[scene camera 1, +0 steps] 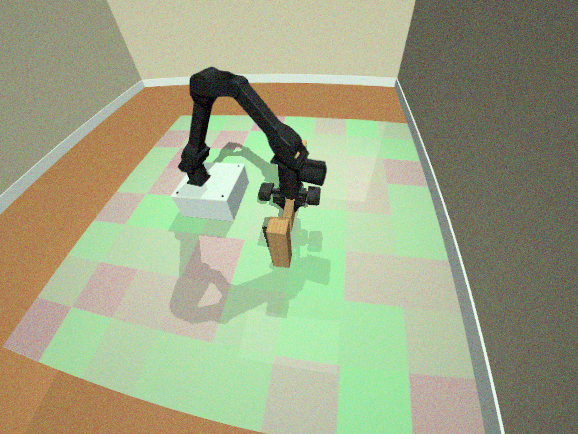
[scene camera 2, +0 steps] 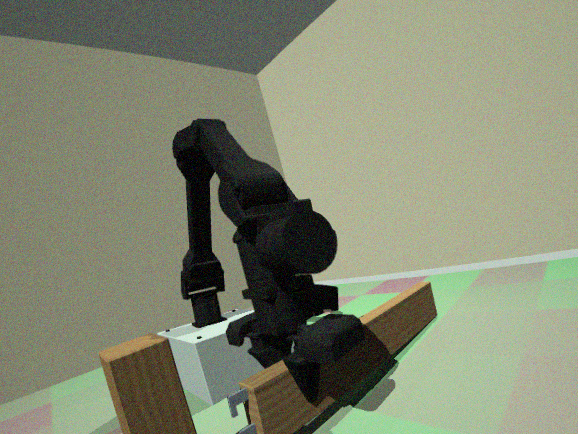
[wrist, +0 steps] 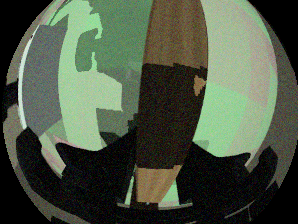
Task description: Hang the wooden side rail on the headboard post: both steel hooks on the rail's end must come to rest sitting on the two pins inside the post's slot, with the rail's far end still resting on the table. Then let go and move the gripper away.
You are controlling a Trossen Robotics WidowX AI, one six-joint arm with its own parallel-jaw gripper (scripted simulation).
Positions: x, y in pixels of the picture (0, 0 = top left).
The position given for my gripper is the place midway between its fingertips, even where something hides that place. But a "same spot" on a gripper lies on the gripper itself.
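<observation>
My gripper is visible in scene camera 1 [290, 210]. Scene camera 2 shows my gripper too, as does the wrist view; on my gripper, [scene camera 2: 288, 341] and [wrist: 102, 178] are the same spot.
</observation>
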